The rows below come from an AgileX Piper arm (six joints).
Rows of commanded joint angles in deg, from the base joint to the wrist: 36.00 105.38 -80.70 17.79 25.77 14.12; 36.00 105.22 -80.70 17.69 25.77 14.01; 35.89 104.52 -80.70 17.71 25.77 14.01; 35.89 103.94 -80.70 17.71 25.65 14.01; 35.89 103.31 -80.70 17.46 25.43 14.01; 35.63 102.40 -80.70 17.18 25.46 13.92; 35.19 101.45 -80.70 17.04 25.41 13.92; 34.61 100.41 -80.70 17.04 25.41 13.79; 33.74 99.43 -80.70 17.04 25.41 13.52; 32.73 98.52 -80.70 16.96 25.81 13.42; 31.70 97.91 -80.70 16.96 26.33 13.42; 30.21 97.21 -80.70 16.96 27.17 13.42
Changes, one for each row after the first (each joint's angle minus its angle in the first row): 0.00 -0.16 0.00 -0.10 0.00 -0.11; -0.11 -0.86 0.00 -0.08 0.00 -0.11; -0.11 -1.44 0.00 -0.08 -0.12 -0.11; -0.11 -2.07 0.00 -0.33 -0.34 -0.11; -0.37 -2.98 0.00 -0.61 -0.31 -0.20; -0.81 -3.93 0.00 -0.75 -0.36 -0.20; -1.39 -4.97 0.00 -0.75 -0.36 -0.33; -2.26 -5.95 0.00 -0.75 -0.36 -0.60; -3.27 -6.86 0.00 -0.83 0.04 -0.70; -4.30 -7.47 0.00 -0.83 0.56 -0.70; -5.79 -8.17 0.00 -0.83 1.40 -0.70
